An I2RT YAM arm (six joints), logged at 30 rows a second.
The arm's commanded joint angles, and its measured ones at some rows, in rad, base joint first. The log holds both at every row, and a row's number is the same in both.
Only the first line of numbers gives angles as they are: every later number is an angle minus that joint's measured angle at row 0.
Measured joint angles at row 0:
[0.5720 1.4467 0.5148 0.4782 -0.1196 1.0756]
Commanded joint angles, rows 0 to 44:
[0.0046 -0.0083 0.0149 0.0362 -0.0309 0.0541]
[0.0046 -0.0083 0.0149 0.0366 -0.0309 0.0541]
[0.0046 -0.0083 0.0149 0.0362 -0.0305 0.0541]
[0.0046 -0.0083 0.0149 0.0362 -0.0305 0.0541]
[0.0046 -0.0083 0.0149 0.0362 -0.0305 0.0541]
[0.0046 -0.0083 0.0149 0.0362 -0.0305 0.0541]
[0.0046 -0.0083 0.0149 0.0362 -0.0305 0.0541]
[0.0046 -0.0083 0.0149 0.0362 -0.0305 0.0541]
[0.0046 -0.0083 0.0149 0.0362 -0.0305 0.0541]
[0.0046 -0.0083 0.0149 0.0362 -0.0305 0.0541]
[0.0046 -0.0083 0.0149 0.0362 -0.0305 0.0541]
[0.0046 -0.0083 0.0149 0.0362 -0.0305 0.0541]
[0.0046 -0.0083 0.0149 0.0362 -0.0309 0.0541]
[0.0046 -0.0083 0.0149 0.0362 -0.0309 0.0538]
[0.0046 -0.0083 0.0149 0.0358 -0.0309 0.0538]
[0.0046 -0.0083 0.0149 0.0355 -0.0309 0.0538]
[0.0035 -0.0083 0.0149 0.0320 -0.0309 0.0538]
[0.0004 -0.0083 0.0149 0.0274 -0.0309 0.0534]
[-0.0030 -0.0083 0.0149 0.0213 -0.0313 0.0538]
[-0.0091 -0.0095 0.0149 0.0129 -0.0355 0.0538]
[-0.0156 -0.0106 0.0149 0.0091 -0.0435 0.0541]
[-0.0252 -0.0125 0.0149 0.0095 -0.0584 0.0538]
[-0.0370 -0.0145 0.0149 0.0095 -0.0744 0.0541]
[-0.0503 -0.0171 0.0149 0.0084 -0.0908 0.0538]
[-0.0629 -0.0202 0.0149 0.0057 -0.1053 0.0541]
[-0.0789 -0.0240 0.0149 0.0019 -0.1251 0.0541]
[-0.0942 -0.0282 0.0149 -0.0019 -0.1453 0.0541]
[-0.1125 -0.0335 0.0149 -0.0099 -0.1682 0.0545]
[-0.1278 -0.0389 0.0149 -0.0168 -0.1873 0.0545]
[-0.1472 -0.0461 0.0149 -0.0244 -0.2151 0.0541]
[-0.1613 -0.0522 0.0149 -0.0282 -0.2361 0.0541]
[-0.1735 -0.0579 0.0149 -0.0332 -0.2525 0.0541]
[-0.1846 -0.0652 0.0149 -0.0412 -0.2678 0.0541]
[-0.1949 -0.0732 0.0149 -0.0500 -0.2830 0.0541]
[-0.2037 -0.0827 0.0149 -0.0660 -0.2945 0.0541]
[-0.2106 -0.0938 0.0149 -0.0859 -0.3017 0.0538]
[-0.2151 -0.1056 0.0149 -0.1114 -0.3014 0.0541]
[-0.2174 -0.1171 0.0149 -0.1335 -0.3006 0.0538]
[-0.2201 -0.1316 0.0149 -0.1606 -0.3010 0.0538]
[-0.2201 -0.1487 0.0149 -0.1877 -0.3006 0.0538]
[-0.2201 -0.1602 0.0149 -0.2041 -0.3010 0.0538]
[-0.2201 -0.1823 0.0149 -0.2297 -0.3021 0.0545]
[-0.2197 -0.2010 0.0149 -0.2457 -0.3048 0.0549]
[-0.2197 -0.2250 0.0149 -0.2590 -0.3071 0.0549]
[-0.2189 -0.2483 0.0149 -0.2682 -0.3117 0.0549]
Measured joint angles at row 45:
[-0.2163 -0.1762 -0.0004 -0.2796 -0.2823 0.0526]
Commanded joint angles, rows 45 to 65:
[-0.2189 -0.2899 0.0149 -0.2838 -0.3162 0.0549]
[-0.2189 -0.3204 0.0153 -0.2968 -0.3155 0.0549]
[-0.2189 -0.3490 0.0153 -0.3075 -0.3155 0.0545]
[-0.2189 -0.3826 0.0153 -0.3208 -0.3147 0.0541]
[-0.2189 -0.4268 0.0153 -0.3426 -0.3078 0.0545]
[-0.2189 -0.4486 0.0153 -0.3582 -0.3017 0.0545]
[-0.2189 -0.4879 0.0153 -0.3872 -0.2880 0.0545]
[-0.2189 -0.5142 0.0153 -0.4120 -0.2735 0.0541]
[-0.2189 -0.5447 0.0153 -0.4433 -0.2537 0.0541]
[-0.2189 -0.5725 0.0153 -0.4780 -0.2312 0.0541]
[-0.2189 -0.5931 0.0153 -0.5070 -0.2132 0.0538]
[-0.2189 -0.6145 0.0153 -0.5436 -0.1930 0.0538]
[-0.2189 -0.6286 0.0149 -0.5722 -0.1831 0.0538]
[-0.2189 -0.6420 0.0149 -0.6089 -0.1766 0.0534]
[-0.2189 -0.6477 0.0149 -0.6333 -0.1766 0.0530]
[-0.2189 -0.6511 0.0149 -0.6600 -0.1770 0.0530]
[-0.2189 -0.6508 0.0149 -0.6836 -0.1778 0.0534]
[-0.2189 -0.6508 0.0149 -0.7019 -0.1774 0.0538]
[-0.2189 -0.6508 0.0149 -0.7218 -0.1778 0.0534]
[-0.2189 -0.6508 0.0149 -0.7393 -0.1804 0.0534]
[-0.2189 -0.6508 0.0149 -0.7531 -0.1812 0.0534]
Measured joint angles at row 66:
[-0.2170 -0.6351 0.0004 -0.7454 -0.1938 0.0541]
